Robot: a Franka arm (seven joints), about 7 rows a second.
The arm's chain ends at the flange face. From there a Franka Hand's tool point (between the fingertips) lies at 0.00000 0.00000 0.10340 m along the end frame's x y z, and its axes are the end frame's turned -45 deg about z.
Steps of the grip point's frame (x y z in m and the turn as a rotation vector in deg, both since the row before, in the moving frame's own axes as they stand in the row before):
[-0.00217 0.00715 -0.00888 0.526 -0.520 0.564]
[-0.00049 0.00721 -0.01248 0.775 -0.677 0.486]
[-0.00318 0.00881 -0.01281 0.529 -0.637 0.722]
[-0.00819 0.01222 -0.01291 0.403 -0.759 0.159]
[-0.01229 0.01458 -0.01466 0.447 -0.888 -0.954]
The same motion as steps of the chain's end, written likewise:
[0.00486 0.00660 -0.00887 0.004 -0.740 0.564]
[0.00660 0.00558 -0.01246 0.069 -1.027 0.486]
[0.00547 0.00835 -0.01280 -0.076 -0.824 0.722]
[0.00433 0.01398 -0.01290 -0.252 -0.822 0.159]
[0.00332 0.01842 -0.01464 -0.312 -0.944 -0.954]

